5 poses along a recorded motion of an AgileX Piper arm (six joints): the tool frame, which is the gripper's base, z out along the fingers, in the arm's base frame.
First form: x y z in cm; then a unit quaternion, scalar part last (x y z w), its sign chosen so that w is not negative.
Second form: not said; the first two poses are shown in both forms.
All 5 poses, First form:
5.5, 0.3, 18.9, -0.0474, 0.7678, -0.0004, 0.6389
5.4, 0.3, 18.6, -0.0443, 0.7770, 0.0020, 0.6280
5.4, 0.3, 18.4, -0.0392, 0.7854, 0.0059, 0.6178
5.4, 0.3, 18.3, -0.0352, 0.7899, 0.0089, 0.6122
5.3, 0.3, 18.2, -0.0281, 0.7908, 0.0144, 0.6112
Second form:
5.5, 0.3, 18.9, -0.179, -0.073, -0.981, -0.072, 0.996, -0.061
5.4, 0.3, 18.6, -0.207, -0.066, -0.976, -0.071, 0.996, -0.053
5.4, 0.3, 18.4, -0.234, -0.054, -0.971, -0.069, 0.997, -0.039
5.4, 0.3, 18.3, -0.248, -0.045, -0.968, -0.067, 0.997, -0.029
5.3, 0.3, 18.2, -0.251, -0.027, -0.968, -0.062, 0.998, -0.012

